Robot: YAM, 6 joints.
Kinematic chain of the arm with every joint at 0, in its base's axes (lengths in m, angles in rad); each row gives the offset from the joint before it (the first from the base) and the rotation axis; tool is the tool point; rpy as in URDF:
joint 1: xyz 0 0 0.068 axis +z
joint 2: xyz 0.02 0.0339 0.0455 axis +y
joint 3: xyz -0.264 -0.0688 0 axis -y
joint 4: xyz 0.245 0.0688 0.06 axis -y
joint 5: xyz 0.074 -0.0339 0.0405 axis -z
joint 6: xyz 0.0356 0 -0.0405 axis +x
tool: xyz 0 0 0 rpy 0 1.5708 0
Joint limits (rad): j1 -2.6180..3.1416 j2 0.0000..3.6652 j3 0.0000..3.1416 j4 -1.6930..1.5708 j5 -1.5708..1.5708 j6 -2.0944..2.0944
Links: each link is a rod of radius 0.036 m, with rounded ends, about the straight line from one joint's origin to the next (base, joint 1, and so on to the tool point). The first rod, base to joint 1, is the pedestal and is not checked.
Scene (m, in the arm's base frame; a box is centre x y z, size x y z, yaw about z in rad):
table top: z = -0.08
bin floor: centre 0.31 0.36 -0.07 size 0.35 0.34 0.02 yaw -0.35
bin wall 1: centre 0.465 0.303 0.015 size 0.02 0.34 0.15 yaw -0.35
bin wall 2: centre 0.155 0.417 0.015 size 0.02 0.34 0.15 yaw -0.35
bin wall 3: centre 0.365 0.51 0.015 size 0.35 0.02 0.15 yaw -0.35
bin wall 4: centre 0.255 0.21 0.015 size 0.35 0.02 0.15 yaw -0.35
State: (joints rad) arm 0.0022 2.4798 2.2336 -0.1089 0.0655 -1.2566
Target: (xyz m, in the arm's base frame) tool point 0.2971 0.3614 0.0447
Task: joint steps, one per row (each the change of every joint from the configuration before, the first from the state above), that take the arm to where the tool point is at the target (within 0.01 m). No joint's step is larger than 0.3 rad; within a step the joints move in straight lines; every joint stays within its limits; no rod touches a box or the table.
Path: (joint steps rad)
1: 0.2935 -0.1312 -0.1898 -0.1171 -0.0224 0.0000
2: 0.2934 -0.1313 -0.1898 -0.1170 -0.0224 0.0000
3: 0.2935 -0.1312 -0.1898 -0.1171 -0.0223 0.0000
4: 0.0000 0.1725 -0.0250 0.0218 0.0000 0.0000
5: 0.0000 0.1726 -0.0249 0.0217 0.0000 0.0000

